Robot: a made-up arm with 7 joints.
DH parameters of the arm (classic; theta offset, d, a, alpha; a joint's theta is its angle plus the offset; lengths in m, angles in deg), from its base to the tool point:
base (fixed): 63.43 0 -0.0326 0
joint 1: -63.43 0.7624 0.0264 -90
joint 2: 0 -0.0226 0.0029 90
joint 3: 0 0.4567 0.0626 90
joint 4: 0 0.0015 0.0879 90
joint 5: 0 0.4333 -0.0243 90
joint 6: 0 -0.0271 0.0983 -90
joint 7: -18.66 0 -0.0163 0
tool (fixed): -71.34 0.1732 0 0
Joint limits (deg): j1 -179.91..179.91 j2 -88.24..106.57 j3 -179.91..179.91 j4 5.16..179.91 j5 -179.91..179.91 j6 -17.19..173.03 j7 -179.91..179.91
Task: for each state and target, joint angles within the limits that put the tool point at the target. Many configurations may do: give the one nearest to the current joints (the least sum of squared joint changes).
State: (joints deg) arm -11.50 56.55 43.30 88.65 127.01 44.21 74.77
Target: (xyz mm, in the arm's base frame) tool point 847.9 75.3 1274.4
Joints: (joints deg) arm -24.95 30.69 46.12 110.59 129.54 49.53 74.55
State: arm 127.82 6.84 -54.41 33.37 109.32 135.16 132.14
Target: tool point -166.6 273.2 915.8
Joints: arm 129.54 -4.77 -51.33 12.39 96.26 142.79 131.70
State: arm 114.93 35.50 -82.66 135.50 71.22 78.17 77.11
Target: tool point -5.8 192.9 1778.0
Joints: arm 120.01 -2.22 -76.22 167.60 79.41 78.54 77.19
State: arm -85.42 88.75 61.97 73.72 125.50 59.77 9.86
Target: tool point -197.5 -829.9 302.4
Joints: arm -131.68 86.51 30.18 95.33 132.90 57.64 10.83
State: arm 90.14 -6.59 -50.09 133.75 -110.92 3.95 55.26
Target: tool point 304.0 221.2 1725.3
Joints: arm 91.42 -8.65 -48.04 131.53 -111.49 -0.30 55.41
